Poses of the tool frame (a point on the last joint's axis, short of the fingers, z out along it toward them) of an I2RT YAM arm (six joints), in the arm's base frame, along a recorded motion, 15 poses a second.
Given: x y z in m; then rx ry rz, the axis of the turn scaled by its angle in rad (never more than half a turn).
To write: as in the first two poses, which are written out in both.
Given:
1: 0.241 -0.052 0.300 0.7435 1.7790 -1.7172
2: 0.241 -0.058 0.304 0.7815 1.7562 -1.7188
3: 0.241 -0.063 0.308 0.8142 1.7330 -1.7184
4: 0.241 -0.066 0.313 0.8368 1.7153 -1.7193
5: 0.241 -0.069 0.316 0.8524 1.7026 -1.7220
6: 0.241 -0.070 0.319 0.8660 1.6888 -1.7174
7: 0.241 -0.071 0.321 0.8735 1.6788 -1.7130
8: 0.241 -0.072 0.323 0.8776 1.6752 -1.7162
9: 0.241 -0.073 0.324 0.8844 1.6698 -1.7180
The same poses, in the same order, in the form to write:
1:
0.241 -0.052 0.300
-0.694 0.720 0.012
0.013 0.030 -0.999
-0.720 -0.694 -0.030

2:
0.241 -0.058 0.304
-0.676 0.737 -0.009
0.025 0.010 -1.000
-0.736 -0.676 -0.026

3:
0.241 -0.063 0.308
-0.658 0.753 -0.027
0.033 -0.007 -0.999
-0.752 -0.659 -0.021

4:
0.241 -0.066 0.313
-0.645 0.763 -0.039
0.038 -0.020 -0.999
-0.763 -0.646 -0.016

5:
0.241 -0.069 0.316
-0.637 0.769 -0.049
0.041 -0.030 -0.999
-0.770 -0.638 -0.012

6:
0.241 -0.070 0.319
-0.625 0.779 -0.054
0.041 -0.036 -0.999
-0.779 -0.627 -0.009

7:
0.241 -0.071 0.321
-0.617 0.785 -0.055
0.039 -0.039 -0.998
-0.786 -0.618 -0.007

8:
0.241 -0.072 0.323
-0.616 0.786 -0.059
0.040 -0.044 -0.998
-0.787 -0.617 -0.005

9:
0.241 -0.073 0.324
-0.612 0.788 -0.064
0.042 -0.049 -0.998
-0.789 -0.614 -0.003

